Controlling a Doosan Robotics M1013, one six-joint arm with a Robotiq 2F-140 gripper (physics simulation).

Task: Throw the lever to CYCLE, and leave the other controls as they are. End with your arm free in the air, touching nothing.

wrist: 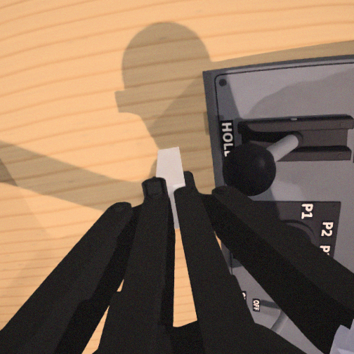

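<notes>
The lever has a round black knob (249,170) on a light grey rod (284,149). It rises from a dark slot (325,142) and leans toward the HOLD label (226,136), whose last letter is partly covered by the knob. The CYCLE label does not show in the wrist view. My gripper (170,164) is shut and empty, with its pale tip pads together. In the view it is left of the knob, beside the left edge of the grey control panel (285,85), with a visible gap to the knob.
Below the lever is a dark plate (327,210) marked P1 and P2, partly hidden by the right finger linkage. An OFF label (256,305) and a small grey control show lower down. The wooden table (60,65) lies left of the panel, with the arm's shadow on it.
</notes>
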